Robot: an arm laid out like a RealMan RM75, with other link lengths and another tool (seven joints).
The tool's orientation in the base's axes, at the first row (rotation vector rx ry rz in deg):
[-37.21 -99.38 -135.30]
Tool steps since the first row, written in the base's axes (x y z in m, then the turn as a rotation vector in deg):
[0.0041 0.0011 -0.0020 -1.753 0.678 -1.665]
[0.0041 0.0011 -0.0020 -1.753 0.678 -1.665]
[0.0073 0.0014 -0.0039 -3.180 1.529 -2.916]
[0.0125 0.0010 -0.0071 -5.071 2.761 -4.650]
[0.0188 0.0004 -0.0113 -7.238 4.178 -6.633]
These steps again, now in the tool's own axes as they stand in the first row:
[-0.0044 -0.0006 0.0016 0.967 -2.307 -0.221]
[-0.0044 -0.0006 0.0016 0.967 -2.307 -0.221]
[-0.0080 -0.0012 0.0022 1.840 -4.190 -0.096]
[-0.0141 -0.0020 0.0024 2.979 -6.787 0.149]
[-0.0216 -0.0033 0.0025 4.287 -9.761 0.436]

